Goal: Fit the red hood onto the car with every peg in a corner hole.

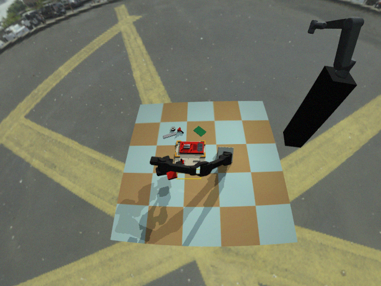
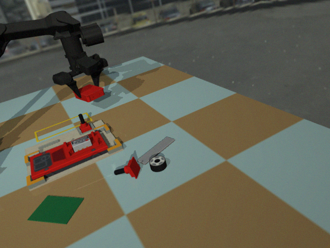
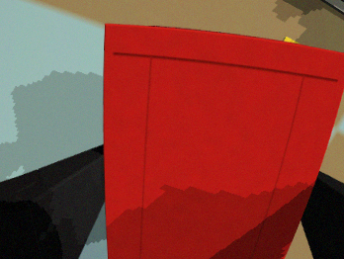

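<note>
My gripper tip is now 6 cm past the grey engine block, 26 cm to the left of it and 5 cm above it. Round my gripper tip: black stem (4 cm ahead, 43 cm to the right, 6 cm below); grey strip (12 cm ahead, 37 cm to the right, 7 cm below); red hood (1 cm above).
</note>
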